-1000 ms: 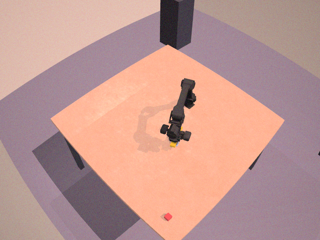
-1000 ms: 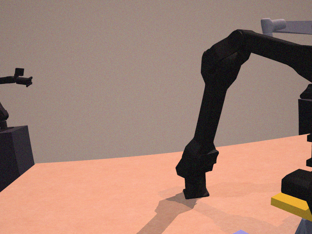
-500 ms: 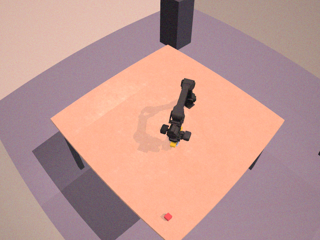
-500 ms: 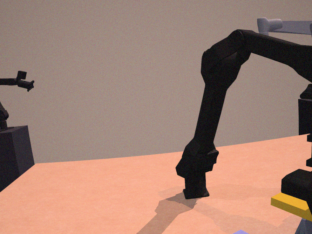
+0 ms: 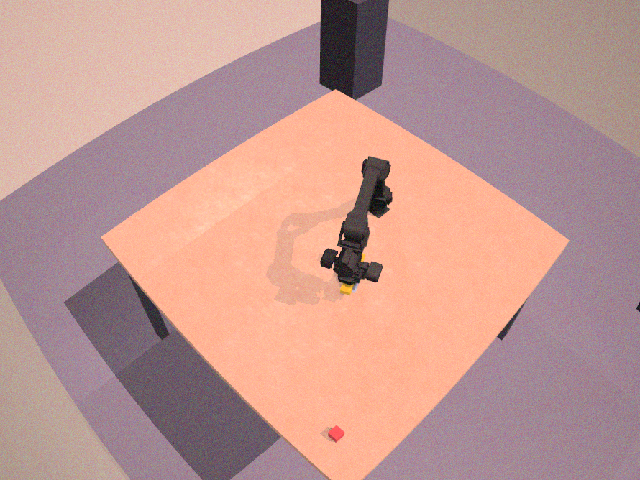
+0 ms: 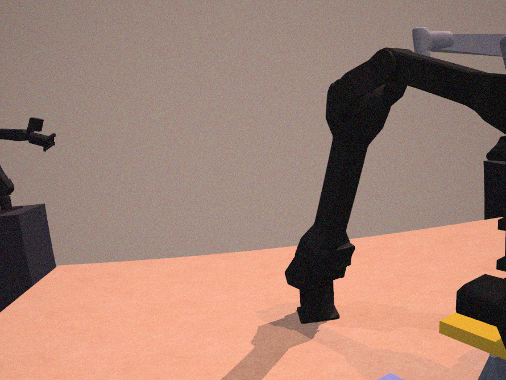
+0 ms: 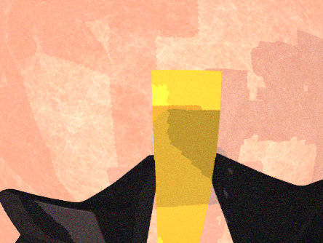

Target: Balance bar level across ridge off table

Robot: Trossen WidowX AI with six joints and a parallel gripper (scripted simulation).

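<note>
Now: the yellow bar 30 mm behind my gripper tip and 10 mm to the right of it. Also, from my gripper tip: small red cube 390 mm ahead, 330 mm to the left, 50 mm below; then purple cube 140 mm to the right, 50 mm below, 50 mm behind.
</note>
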